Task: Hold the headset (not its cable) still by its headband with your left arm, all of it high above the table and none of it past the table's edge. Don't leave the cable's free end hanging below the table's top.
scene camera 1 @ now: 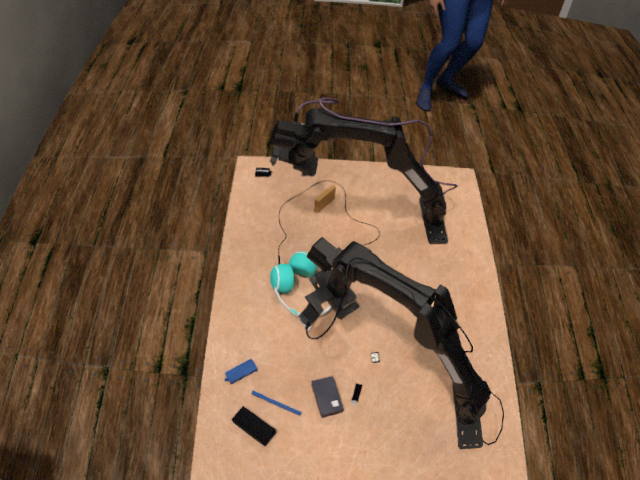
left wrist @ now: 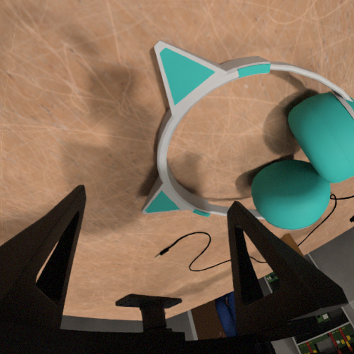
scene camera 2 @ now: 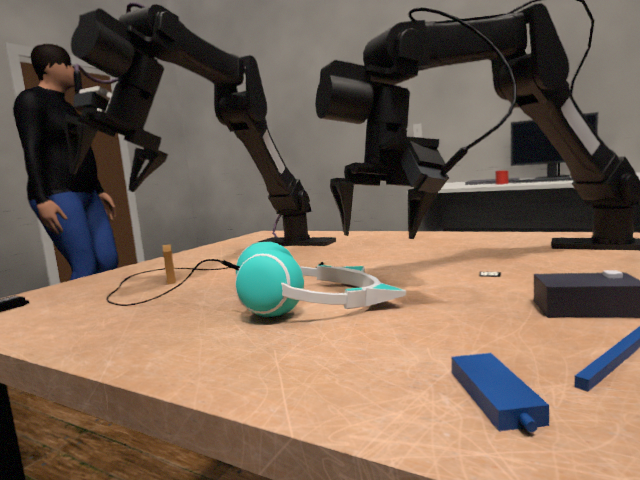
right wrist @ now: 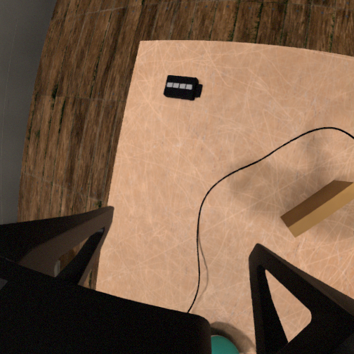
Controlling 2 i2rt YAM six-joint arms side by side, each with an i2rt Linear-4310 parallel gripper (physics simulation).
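Places are measured from the left arm's base along level axes (x right, y up, z back), in metres.
Where they show: left gripper, fingertip midpoint: [scene camera 1: 329,303] [scene camera 2: 379,237]; right gripper, fingertip midpoint: [scene camera 1: 287,169] [scene camera 2: 103,182]; left arm's base, link origin: [scene camera 1: 467,414] [scene camera 2: 612,246]; right arm's base, link origin: [scene camera 1: 432,220] [scene camera 2: 296,243].
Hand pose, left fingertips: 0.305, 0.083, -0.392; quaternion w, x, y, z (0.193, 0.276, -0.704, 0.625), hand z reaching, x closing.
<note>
Things, the pixels of their top centre, and the offset from my left fingertips, as dx, dy, dz.
- wooden block, top centre: [scene camera 2: 166,248] [scene camera 1: 325,192] +0.427, -0.023, -0.011
- small black item, top centre: [scene camera 2: 5,299] [scene camera 1: 263,170] +0.563, -0.067, -0.231
- blue stick, top centre: [scene camera 2: 497,380] [scene camera 1: 239,371] -0.188, -0.067, -0.241
- blue bar, top centre: [scene camera 2: 617,349] [scene camera 1: 276,402] -0.272, -0.073, -0.136
- black phone-like slab, top centre: [scene camera 1: 253,424] -0.344, -0.048, -0.191
- dark box, top centre: [scene camera 2: 587,275] [scene camera 1: 327,394] -0.253, -0.042, +0.000
The white and teal headset lies on the table, its teal ear cups [scene camera 1: 282,279] [scene camera 2: 268,284] [left wrist: 292,194] [right wrist: 223,346] side by side. Its white headband [scene camera 2: 320,297] [left wrist: 163,150] has two pointed cat ears. The thin black cable [scene camera 1: 345,198] [scene camera 2: 124,304] [right wrist: 198,240] curves across the table. Its free-end plug [left wrist: 162,251] lies on the table in the left wrist view. My left gripper [scene camera 1: 328,312] [scene camera 2: 378,235] [left wrist: 162,199] is open and empty, above the headband's cat-ear end, not touching it. My right gripper [scene camera 1: 292,167] [scene camera 2: 104,180] [right wrist: 184,233] is open and empty, high over the table's far end.
A wooden block [scene camera 1: 324,199] [scene camera 2: 169,264] [right wrist: 320,207] stands inside the cable's loop. A small black item [scene camera 1: 262,172] [right wrist: 181,87] lies near the far corner. A blue stick [scene camera 1: 240,370] [scene camera 2: 498,390], blue bar [scene camera 1: 276,403], black phone-like slab [scene camera 1: 253,425] and dark box [scene camera 1: 326,396] lie nearer.
</note>
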